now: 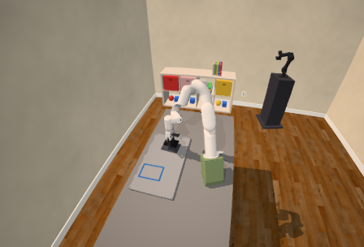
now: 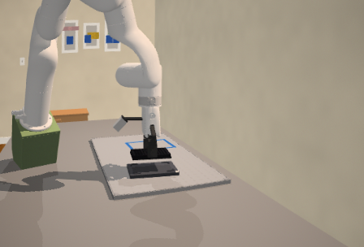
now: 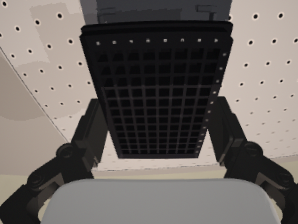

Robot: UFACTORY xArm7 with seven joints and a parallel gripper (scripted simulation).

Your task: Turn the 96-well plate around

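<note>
Now: hand 70 mm above the dark plate nest N1. Also, from my hand: black 96-well plate 10 mm below.
</note>
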